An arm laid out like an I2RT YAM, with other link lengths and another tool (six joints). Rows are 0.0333 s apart.
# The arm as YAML. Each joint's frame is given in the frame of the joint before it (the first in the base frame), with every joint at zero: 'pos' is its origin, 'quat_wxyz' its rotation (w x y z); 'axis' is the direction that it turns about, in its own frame. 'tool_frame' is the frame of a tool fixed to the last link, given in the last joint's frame.
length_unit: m
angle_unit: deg
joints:
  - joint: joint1
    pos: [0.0, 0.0, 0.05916]
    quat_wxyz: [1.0, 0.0, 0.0, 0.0]
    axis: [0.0, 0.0, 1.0]
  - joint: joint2
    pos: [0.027, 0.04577, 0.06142]
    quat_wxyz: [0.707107, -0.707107, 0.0, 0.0]
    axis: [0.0, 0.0, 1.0]
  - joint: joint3
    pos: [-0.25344, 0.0, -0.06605]
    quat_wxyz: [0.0, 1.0, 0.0, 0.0]
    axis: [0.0, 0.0, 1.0]
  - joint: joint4
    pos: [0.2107, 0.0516, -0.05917]
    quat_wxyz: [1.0, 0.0, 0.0, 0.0]
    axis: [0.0, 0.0, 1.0]
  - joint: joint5
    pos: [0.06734, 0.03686, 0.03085]
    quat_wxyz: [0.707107, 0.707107, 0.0, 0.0]
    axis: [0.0, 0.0, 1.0]
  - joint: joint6
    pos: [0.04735, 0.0, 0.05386]
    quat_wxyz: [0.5, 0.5, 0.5, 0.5]
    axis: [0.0, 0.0, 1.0]
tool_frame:
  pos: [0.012, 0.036, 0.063]
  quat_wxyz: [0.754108, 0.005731, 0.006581, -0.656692]
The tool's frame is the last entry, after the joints.
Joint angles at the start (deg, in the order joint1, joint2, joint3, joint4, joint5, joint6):
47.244, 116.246, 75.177, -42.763, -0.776, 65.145
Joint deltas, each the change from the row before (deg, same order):
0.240, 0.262, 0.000, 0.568, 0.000, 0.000
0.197, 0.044, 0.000, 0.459, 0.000, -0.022
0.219, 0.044, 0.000, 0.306, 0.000, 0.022
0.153, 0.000, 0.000, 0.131, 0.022, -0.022
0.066, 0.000, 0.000, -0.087, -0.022, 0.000
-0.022, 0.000, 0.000, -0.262, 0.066, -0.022
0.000, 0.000, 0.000, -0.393, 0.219, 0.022
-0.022, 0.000, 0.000, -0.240, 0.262, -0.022
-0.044, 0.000, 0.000, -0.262, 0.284, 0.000
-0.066, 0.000, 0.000, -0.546, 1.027, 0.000
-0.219, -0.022, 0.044, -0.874, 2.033, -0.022
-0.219, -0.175, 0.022, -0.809, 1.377, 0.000
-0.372, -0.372, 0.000, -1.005, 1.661, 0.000
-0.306, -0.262, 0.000, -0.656, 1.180, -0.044
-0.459, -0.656, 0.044, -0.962, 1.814, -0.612
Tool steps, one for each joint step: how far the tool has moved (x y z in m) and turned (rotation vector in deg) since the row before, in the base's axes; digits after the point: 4 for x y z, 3 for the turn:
0.0000, 0.0019, -0.0015, 0.225, -0.207, 0.240
0.0001, 0.0017, -0.0004, 0.305, -0.282, 0.219
-0.0004, 0.0014, -0.0003, 0.196, -0.174, 0.197
-0.0004, 0.0008, -0.0001, 0.081, -0.106, 0.172
-0.0005, 0.0000, 0.0000, -0.050, 0.074, 0.069
-0.0004, -0.0008, 0.0001, -0.240, 0.124, -0.008
-0.0005, -0.0012, 0.0000, -0.436, 0.103, -0.048
0.0000, -0.0010, 0.0000, -0.354, -0.035, -0.029
0.0001, -0.0011, 0.0000, -0.384, -0.035, -0.075
0.0006, -0.0028, -0.0002, -1.089, -0.394, -0.169
0.0022, -0.0052, -0.0002, -1.960, -0.960, -0.377
0.0014, -0.0042, 0.0008, -1.377, -0.602, -0.324
0.0020, -0.0055, 0.0018, -1.589, -0.790, -0.481
0.0017, -0.0040, 0.0013, -1.097, -0.591, -0.329
0.0029, -0.0060, 0.0034, -1.520, -1.099, 0.054

